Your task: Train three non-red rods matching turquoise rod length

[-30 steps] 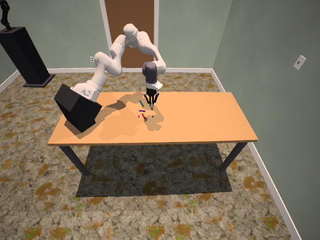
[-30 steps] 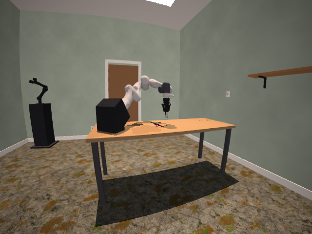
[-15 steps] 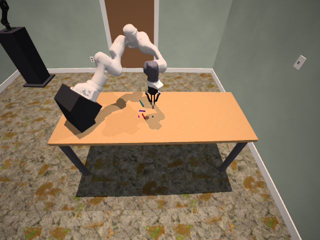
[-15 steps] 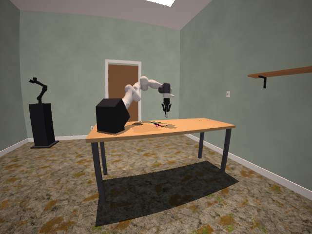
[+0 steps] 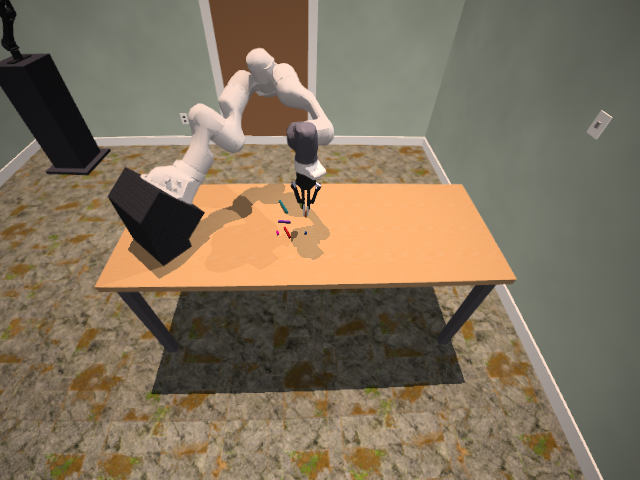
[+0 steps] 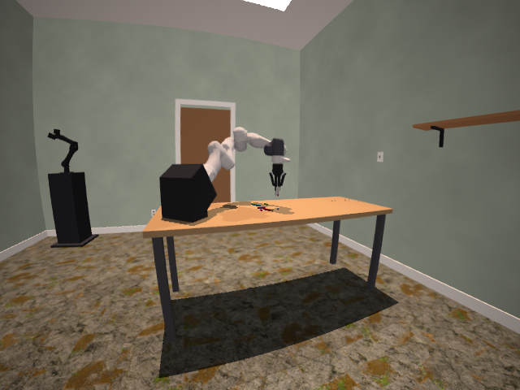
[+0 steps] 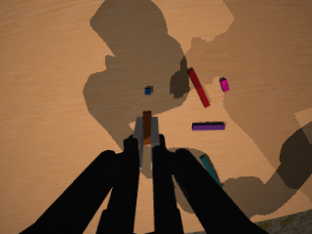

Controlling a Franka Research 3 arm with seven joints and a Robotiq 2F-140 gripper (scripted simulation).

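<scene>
Now: hand 130 mm above the blue rod and 20 mm to the left of it. From my hand the other things lie so: purple rod 130 mm below, 110 mm behind, 40 mm to the left; then red rod 130 mm below, 90 mm behind, 30 mm to the right; then orange rod 30 mm below.
</scene>
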